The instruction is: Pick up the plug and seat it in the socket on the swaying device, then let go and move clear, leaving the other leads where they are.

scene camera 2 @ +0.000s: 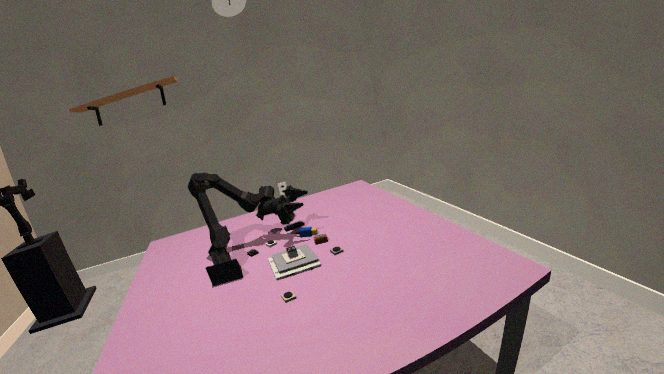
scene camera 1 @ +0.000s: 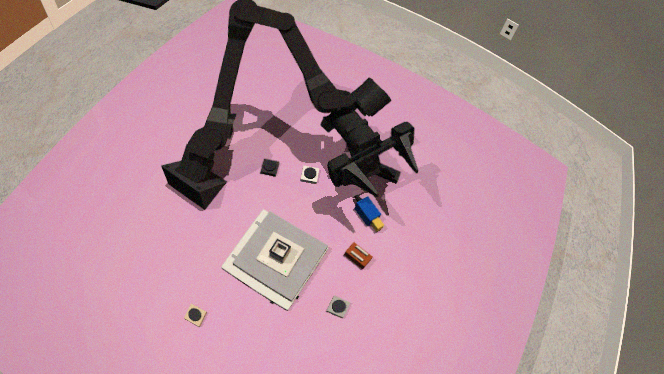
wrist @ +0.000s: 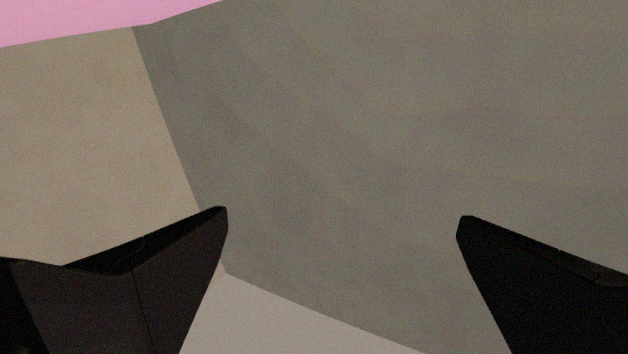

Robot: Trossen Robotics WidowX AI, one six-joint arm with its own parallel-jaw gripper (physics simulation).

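The plug (scene camera 1: 368, 210) (scene camera 2: 305, 232) has a blue body and a yellow end and lies on the pink table. The socket is a small dark square housing (scene camera 1: 278, 258) (scene camera 2: 292, 253) on a cream plate on the grey-topped device (scene camera 1: 305, 275) (scene camera 2: 312, 253). My gripper (scene camera 1: 396, 183) (scene camera 2: 304, 198) (wrist: 344, 223) is open and empty, tilted, above the table beyond the plug; one fingertip shows near the plug's rear end in scene view 1. The plug does not show in the wrist view. An orange-brown block with two pale bars (scene camera 1: 358, 255) (scene camera 2: 321, 239) lies between plug and device.
Small square pads with dark discs lie around the device: black (scene camera 1: 269, 167) (scene camera 2: 253, 252), white (scene camera 1: 310, 173) (scene camera 2: 271, 243), tan (scene camera 1: 195, 314) (scene camera 2: 288, 296) and grey (scene camera 1: 339, 306) (scene camera 2: 337, 249). A dark elongated piece (scene camera 2: 294, 226) shows beneath the gripper.
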